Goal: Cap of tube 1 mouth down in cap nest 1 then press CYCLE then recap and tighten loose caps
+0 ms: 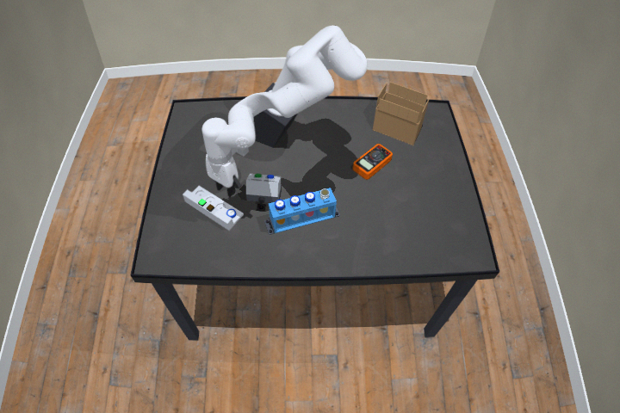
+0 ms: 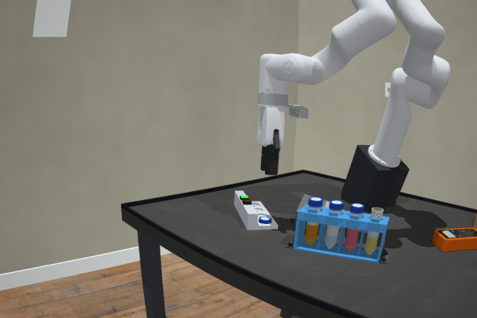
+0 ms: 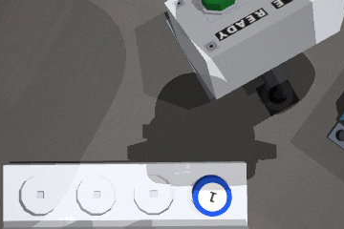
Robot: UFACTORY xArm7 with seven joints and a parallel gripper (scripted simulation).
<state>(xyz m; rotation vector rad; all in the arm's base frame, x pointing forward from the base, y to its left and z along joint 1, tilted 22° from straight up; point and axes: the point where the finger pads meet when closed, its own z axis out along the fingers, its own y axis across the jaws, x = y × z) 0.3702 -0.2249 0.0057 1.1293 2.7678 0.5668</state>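
Right now my hand is 150 mm above the cap 1. From my hand the other things lie so: grey key housing (130 mm to the left, 110 mm below, 90 mm behind).
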